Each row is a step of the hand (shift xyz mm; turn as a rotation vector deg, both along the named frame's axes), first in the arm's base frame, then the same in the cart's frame.
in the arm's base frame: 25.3 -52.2 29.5 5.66 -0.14 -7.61
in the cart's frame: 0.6 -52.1 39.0 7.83 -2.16 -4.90
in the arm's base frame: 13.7 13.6 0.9 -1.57 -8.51 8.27
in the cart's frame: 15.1 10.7 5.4 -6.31 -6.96 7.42
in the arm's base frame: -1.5 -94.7 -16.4 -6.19 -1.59 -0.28
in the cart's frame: -16.8 -93.9 -11.7 -5.86 -0.39 -2.53
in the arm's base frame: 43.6 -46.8 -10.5 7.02 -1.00 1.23
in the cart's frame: 32.7 -55.3 8.7 5.69 -2.18 3.83
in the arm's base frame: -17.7 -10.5 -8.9 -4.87 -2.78 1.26
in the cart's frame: -15.2 -7.9 -14.5 -5.49 -1.61 -0.55
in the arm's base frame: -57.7 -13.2 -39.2 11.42 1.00 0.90
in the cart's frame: -41.2 -6.6 -57.5 10.25 -1.12 5.10
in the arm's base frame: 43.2 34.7 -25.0 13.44 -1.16 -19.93
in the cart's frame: 55.9 22.4 -8.3 19.07 -6.17 -13.32
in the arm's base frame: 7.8 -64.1 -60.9 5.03 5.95 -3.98
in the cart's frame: 14.5 -71.4 -50.7 7.32 4.33 -2.04
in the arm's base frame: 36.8 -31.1 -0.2 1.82 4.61 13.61
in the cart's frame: 26.4 -37.4 15.0 -2.20 5.81 13.08
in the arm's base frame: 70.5 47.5 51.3 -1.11 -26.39 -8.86
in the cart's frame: 56.1 39.0 72.0 -3.76 -26.57 -7.50
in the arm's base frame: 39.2 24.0 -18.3 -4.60 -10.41 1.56
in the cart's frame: 47.5 13.6 -3.2 -7.07 -9.05 0.15
